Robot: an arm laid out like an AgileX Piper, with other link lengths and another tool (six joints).
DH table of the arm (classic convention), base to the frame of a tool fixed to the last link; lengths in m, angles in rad. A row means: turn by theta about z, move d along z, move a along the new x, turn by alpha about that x. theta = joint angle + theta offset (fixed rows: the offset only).
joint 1: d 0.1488, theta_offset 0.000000, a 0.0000, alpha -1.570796
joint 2: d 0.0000, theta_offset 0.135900, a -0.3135, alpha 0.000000
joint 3: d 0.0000, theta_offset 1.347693, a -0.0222, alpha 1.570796
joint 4: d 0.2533, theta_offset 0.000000, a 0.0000, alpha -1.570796
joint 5: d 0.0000, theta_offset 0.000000, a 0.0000, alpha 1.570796
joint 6: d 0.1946, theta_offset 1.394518, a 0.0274, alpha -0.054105
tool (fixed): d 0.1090, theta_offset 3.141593, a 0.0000, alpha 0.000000
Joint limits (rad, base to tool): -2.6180..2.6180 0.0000..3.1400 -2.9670..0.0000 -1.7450..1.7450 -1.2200..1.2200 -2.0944..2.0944
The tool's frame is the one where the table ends.
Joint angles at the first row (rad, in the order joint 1, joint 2, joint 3, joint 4, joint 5, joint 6):
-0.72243 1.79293 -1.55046 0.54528 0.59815 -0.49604
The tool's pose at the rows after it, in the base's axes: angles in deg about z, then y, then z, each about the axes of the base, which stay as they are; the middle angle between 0 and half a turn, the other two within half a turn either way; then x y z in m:
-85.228 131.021 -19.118 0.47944 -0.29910 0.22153
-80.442 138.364 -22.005 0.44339 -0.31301 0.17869
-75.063 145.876 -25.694 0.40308 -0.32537 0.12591
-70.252 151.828 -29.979 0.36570 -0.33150 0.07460
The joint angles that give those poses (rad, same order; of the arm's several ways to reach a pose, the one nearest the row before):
-0.77262 1.78678 -1.54804 0.48256 0.72927 -0.42926
-0.81641 1.80207 -1.50067 0.39608 0.77312 -0.29503
-0.86164 1.82920 -1.41839 0.32095 0.77316 -0.15708
-0.89826 1.85664 -1.30952 0.26551 0.72113 -0.02405

